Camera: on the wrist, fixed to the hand. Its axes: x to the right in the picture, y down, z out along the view.
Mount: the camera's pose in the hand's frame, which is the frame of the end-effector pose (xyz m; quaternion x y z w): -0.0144 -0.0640 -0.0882 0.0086 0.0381 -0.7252 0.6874
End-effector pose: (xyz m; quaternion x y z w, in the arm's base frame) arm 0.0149 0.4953 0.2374 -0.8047 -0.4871 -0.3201 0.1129
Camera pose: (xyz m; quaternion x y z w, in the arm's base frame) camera -0.0802 0.4735 0.2879 0.1867 0.9169 0.3284 0.1291
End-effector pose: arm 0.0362 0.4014 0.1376 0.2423 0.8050 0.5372 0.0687
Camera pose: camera -0.0042 0.3018 0.1144 -0.4371 0.7363 0.3218 0.4040
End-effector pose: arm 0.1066 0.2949 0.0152 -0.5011 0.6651 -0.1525 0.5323
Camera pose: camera 0.0619 0.2488 0.1044 -0.8164 0.1128 -0.5157 0.2343
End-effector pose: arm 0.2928 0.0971 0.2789 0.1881 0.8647 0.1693 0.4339
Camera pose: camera 0.2175 0.0231 0.3095 -0.5005 0.7488 -0.1986 0.3865
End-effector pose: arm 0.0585 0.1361 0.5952 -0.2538 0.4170 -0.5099 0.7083
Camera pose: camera -0.0510 0.1329 0.6040 -0.4514 0.1252 -0.8774 0.1034
